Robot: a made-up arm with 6 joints.
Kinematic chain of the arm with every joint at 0, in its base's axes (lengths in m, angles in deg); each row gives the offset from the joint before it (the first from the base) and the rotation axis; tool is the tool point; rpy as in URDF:
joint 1: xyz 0 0 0.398 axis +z
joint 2: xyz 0 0 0 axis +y
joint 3: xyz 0.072 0 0.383 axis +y
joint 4: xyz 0.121 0 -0.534 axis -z
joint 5: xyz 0 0 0 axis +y
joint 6: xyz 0.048 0 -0.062 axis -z
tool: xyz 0 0 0 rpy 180 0 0
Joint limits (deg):
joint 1: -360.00..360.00
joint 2: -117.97..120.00
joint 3: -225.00..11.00
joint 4: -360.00..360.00
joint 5: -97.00..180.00
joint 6: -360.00..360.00
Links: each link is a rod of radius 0.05 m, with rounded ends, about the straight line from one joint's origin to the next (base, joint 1, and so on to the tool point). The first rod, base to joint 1, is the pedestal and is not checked.
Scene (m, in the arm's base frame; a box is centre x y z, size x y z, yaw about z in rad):
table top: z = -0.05
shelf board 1: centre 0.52 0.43 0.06 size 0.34 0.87 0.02 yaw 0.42
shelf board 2: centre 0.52 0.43 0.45 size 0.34 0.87 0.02 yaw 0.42
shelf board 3: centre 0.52 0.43 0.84 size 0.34 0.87 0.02 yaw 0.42
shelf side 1: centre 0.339 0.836 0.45 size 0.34 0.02 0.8 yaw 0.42
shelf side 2: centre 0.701 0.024 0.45 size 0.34 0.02 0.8 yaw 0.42
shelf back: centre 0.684 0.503 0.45 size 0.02 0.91 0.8 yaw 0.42
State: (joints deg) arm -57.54 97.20 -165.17 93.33 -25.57 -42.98
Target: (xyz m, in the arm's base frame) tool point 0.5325 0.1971 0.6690
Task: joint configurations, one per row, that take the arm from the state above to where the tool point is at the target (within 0.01 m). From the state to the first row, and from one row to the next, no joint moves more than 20 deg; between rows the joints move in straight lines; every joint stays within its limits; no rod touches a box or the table.
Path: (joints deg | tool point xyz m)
1: -50.88 78.83 -154.05 86.11 -37.47 -34.75 | 0.5455 -0.7906 0.3822
2: -44.21 60.47 -142.93 78.89 -49.38 -26.51 | 0.6058 -0.6965 0.5885
3: -37.55 42.10 -131.81 71.67 -61.28 -18.28 | 0.6153 -0.5657 0.7766
4: -30.89 23.74 -120.69 64.45 -73.19 -10.04 | 0.5701 -0.4181 0.9323
5: -24.22 5.37 -109.57 57.23 -85.10 -1.81 | 0.4748 -0.2743 1.0450
6: -17.56 -13.00 -98.44 50.01 -97.00 6.43 | 0.3421 -0.1530 1.1083
7: -6.14 -20.59 -81.71 69.16 -91.34 -5.93 | 0.3675 -0.0967 1.0245
8: 5.28 -28.18 -64.97 88.32 -85.67 -18.28 | 0.3704 -0.0315 0.9193
9: 16.70 -35.77 -48.23 107.47 -80.01 -30.63 | 0.3445 0.0342 0.7985
10: 28.12 -43.36 -31.49 126.63 -74.35 -42.98 | 0.2891 0.0884 0.6690
11: 27.79 -30.03 -42.63 124.21 -70.27 -42.98 | 0.3656 0.1230 0.6892
12: 27.46 -16.69 -53.77 121.78 -66.19 -42.98 | 0.4482 0.1600 0.6895
13: 27.12 -3.36 -64.91 119.36 -62.11 -42.98 | 0.5325 0.1971 0.6690

